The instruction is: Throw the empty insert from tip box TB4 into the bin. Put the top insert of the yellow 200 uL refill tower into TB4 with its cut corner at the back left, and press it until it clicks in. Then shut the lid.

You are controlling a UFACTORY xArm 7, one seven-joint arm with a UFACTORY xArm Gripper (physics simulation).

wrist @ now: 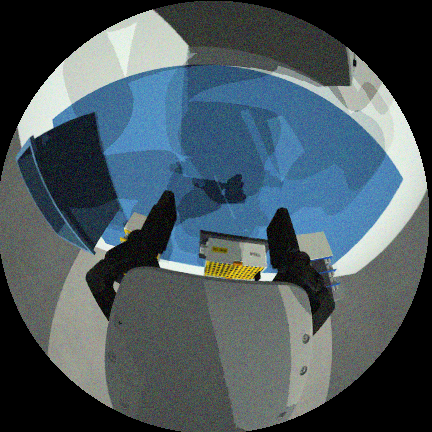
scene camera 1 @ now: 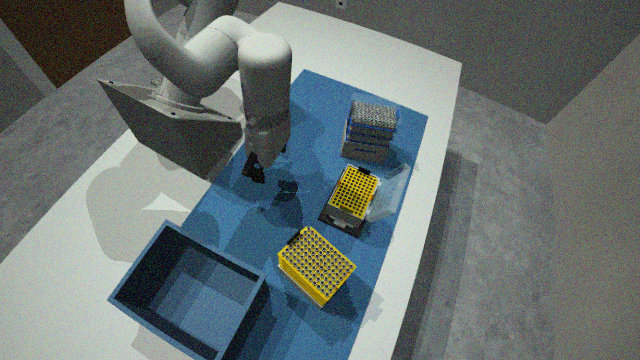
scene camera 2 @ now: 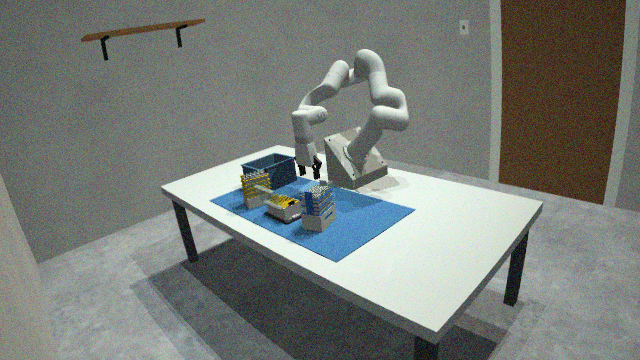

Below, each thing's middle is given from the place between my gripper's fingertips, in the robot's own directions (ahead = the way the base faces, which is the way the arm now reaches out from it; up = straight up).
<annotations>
I see my gripper 20 cm short of the yellow insert (scene camera 1: 356, 187), 3 cm to the right of it and 3 cm above it. The rest, counted from my hand: blue and grey tip tower (scene camera 1: 372, 123) 18 cm ahead, 21 cm to the left, 1 cm below; dark blue bin (scene camera 1: 186, 291) 1 cm behind, 30 cm to the right, 3 cm below; clear lid (scene camera 1: 386, 200) 26 cm ahead, 3 cm to the left, 2 cm above.
</annotations>
